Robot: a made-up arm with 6 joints.
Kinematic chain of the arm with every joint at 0, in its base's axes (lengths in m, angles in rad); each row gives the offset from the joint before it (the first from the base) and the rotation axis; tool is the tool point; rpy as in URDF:
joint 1: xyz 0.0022 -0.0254 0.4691 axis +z
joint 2: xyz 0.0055 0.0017 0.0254 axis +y
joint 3: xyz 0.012 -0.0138 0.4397 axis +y
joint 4: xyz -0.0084 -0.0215 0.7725 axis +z
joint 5: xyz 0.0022 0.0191 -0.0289 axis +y
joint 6: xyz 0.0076 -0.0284 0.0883 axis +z
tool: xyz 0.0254 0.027 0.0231 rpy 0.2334 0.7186 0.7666
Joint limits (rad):
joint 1: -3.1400..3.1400
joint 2: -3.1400..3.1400
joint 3: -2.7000..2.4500
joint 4: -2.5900..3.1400
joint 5: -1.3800..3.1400
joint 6: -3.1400..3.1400
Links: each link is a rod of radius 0.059 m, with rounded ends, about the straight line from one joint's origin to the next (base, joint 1, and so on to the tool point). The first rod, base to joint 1, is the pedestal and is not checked.
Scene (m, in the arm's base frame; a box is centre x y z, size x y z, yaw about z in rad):
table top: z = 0
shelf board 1: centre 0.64 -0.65 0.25 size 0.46 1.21 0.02 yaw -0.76
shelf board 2: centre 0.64 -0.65 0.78 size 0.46 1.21 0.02 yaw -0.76
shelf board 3: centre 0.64 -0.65 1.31 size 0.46 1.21 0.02 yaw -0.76
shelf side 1: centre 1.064 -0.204 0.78 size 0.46 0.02 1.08 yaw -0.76
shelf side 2: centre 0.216 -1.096 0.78 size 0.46 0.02 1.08 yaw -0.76
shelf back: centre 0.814 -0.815 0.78 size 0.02 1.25 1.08 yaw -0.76
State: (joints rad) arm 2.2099 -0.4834 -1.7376 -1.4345 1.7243 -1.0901
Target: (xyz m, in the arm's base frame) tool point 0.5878 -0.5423 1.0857
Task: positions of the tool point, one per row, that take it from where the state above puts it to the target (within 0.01 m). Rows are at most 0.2 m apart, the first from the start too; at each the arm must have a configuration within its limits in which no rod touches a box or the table.
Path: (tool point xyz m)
1: 0.5570 -0.3995 0.5608
2: 0.5356 -0.2771 0.6318
3: 0.4894 -0.1661 0.6771
4: 0.4272 -0.0738 0.6973
5: 0.4478 -0.1726 0.8284
6: 0.4323 -0.2687 0.9585
7: 0.3853 -0.3499 1.0857
8: 0.4835 -0.4464 1.1036
9: 0.5878 -0.5423 1.0857

